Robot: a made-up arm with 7 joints.
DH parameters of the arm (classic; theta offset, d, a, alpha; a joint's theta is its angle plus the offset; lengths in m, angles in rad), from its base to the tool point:
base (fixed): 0.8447 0 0.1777 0
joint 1: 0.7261 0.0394 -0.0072 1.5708
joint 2: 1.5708 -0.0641 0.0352 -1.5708
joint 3: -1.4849 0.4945 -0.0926 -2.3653
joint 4: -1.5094 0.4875 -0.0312 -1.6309
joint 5: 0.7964 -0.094 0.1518 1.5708
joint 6: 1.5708 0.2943 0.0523 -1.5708
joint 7: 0 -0.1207 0.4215 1.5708
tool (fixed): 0 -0.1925 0 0
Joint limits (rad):
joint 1: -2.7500..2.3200
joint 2: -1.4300..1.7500
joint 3: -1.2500..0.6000
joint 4: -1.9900..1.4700
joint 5: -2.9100..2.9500
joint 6: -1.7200..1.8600
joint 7: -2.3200..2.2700
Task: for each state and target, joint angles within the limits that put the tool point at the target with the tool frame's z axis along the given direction. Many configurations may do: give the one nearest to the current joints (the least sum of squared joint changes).
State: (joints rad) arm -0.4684 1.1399 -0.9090 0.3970 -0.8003 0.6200 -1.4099
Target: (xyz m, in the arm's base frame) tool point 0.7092 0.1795 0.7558 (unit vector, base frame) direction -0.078 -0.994 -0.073
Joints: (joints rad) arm 0.3492 1.0518 -1.2500 -0.0542 -1.3398 0.0083 -2.1639
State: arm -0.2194 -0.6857 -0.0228 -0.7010 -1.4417 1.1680 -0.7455
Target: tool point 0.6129 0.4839 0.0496 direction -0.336 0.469 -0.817
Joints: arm -0.1271 -1.1193 -0.1112 -0.6892 -1.9284 0.5467 -1.0236
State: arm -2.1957 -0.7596 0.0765 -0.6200 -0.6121 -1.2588 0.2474
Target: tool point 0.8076 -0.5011 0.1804 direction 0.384 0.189 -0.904
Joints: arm -2.1650 -1.4167 -0.0668 0.1072 -1.2754 -0.6862 -0.4092
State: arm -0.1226 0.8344 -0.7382 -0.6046 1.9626 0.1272 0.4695
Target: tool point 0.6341 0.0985 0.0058 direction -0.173 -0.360 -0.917
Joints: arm 0.4170 0.6010 -0.8421 -0.9696 2.4882 0.0598 0.2196
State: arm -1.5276 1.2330 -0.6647 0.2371 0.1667 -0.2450 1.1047
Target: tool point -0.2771 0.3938 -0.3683 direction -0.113 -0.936 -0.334
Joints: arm -1.6740 1.5291 -0.4036 0.1561 -0.3887 -0.6328 1.3040
